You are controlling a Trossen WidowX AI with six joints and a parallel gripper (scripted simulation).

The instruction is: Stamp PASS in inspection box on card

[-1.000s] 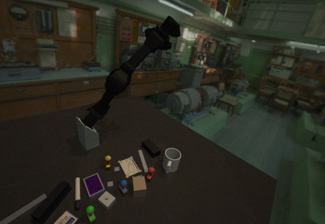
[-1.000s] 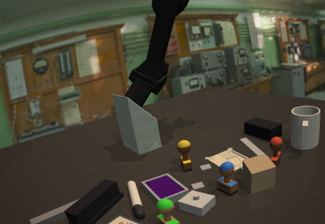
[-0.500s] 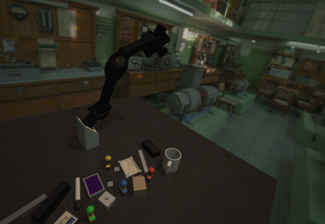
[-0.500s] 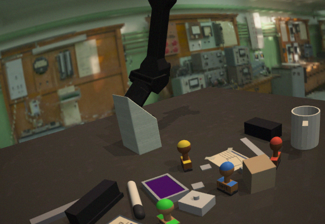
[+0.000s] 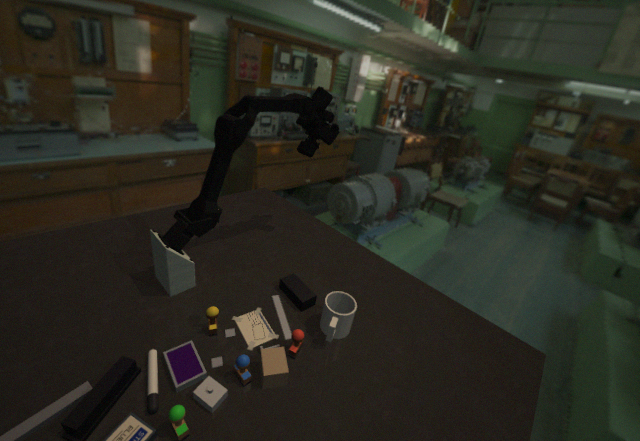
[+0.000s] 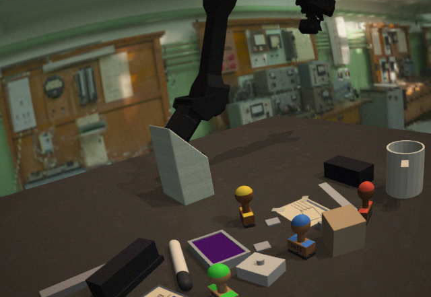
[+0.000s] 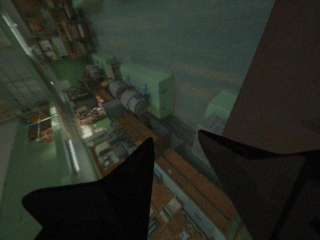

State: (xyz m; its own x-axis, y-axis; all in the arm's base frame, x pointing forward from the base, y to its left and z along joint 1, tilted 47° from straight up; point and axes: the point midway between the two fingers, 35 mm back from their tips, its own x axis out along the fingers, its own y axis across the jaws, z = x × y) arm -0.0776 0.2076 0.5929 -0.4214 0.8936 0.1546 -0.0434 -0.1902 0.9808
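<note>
The green-knobbed stamp lies 500 mm ahead of my gripper tip, 710 mm to the right of it and 330 mm below it. Round my gripper tip: cream card (380 mm ahead, 490 mm to the right, 350 mm below); black box (350 mm ahead, 330 mm to the right, 330 mm below); white mug (500 mm ahead, 330 mm to the right, 310 mm below).
</note>
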